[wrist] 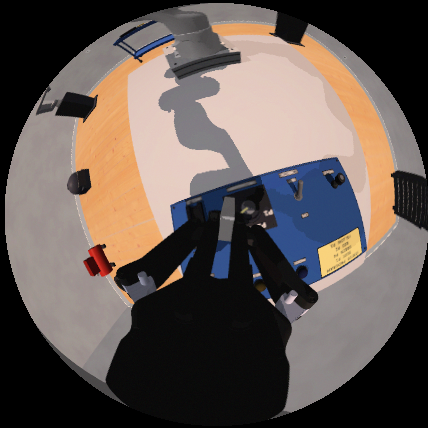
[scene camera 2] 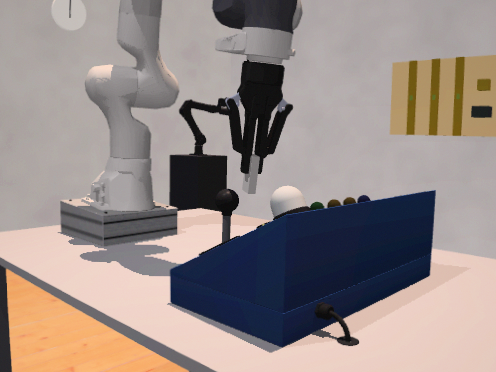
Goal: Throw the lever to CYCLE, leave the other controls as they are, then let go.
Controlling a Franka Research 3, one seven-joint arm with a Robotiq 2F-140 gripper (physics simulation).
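The blue control box (scene camera 2: 357, 255) (wrist: 320, 210) stands on the table. Its lever (scene camera 2: 226, 201), a black ball on a grey shaft, stands about upright at the low end in the scene view. In the wrist view the fingers hide most of the lever, and the CYCLE label cannot be read. My gripper (scene camera 2: 251, 175) (wrist: 228, 206) is shut with its pads together and nothing between them. In the scene view its tips are above and to the right of the lever's ball, apart from it, and higher than the white dome (scene camera 2: 287, 201).
A rotary selector (wrist: 248, 209) is right beside the fingertips in the wrist view. A toggle switch (wrist: 299, 191), a small black knob (wrist: 340, 178), a yellow label (wrist: 342, 252) and a dark blue button (wrist: 301, 272) are farther right. A black cable (scene camera 2: 342, 322) leaves the box's back.
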